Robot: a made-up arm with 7 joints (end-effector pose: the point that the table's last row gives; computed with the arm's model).
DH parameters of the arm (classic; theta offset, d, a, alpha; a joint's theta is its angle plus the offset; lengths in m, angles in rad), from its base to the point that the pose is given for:
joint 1: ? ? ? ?
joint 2: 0 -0.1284 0.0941 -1.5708
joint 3: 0 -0.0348 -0.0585 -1.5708
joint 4: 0 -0.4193 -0.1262 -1.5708
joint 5: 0 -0.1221 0.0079 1.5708
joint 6: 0 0.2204 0.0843 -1.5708
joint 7: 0.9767 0 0.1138 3.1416
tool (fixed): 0.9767 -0.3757 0 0
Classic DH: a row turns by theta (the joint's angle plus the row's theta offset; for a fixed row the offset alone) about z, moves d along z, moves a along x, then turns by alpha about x.
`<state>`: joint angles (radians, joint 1 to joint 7).
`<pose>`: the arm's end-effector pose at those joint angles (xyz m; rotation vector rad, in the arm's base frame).
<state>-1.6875 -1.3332 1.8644 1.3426 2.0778 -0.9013 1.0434</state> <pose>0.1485 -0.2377 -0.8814 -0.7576 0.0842 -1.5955</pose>
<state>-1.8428 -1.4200 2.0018 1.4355 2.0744 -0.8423 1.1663</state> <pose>0.2210 -0.1997 -0.8852 -0.6618 0.0598 -1.8055</pose>
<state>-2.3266 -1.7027 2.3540 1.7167 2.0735 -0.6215 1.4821</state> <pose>0.4037 -0.2305 -0.8079 -0.4403 0.0352 -2.4906</pose>
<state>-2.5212 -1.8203 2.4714 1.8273 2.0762 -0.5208 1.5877</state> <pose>0.4388 -0.2939 -0.7544 -0.3751 0.0451 -2.7783</pose>
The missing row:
joint 1: 0 -0.0609 -0.1056 1.5708
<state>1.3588 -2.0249 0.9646 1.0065 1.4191 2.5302 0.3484</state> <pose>-0.2503 0.0053 -0.4289 1.6134 -0.1496 1.4767</pose>
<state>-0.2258 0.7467 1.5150 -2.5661 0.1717 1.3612 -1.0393</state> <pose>0.2710 0.4296 0.0184 -0.4696 -1.6479 2.4135</pose>
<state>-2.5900 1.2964 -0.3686 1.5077 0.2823 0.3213 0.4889</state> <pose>0.1946 0.1699 -0.3573 -0.9914 0.0722 2.7461</pose>
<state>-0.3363 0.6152 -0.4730 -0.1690 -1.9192 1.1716 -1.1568</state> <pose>-0.4659 -0.2695 -0.5782 -0.7033 1.2223 1.4652</pose>
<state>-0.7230 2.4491 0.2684 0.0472 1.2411 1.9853 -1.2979</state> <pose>-0.0083 0.2238 -0.1028 0.0994 -0.9241 1.0971</pose>
